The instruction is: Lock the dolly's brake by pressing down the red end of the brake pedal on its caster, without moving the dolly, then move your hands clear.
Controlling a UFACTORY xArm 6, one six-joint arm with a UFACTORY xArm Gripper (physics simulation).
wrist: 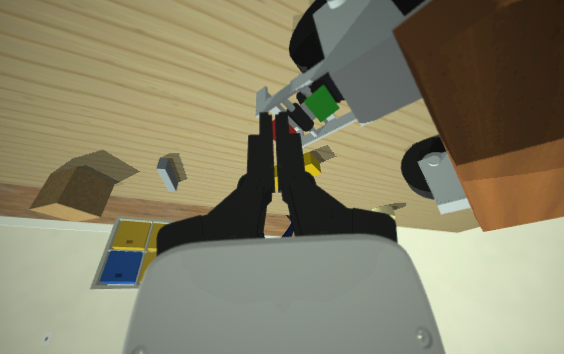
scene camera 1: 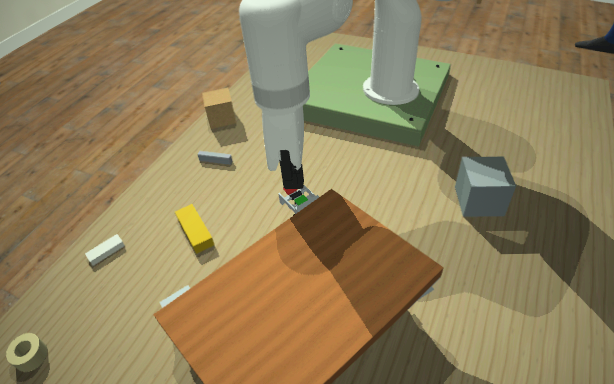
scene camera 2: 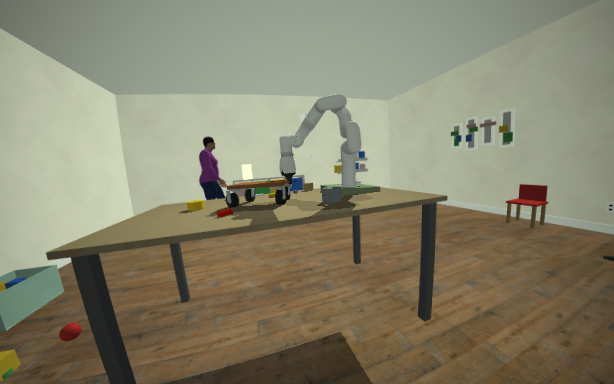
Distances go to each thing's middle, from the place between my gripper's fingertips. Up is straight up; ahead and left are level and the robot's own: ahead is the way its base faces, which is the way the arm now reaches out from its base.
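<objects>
The grey block (scene camera 1: 484,186) sits 30 cm to the left of my hand, 13 cm behind it and 5 cm below it. As for the dolly (scene camera 1: 316,292), I see it 20 cm ahead of my hand, 6 cm to the left of it and 3 cm below it, while the wooden block (scene camera 1: 218,105) is 28 cm to the right of my hand, 25 cm behind it and 6 cm below it. And there is the grey caster frame (wrist: 362,56): my hand is 4 cm above it, 4 cm to the right of it and 4 cm short of it.
</objects>
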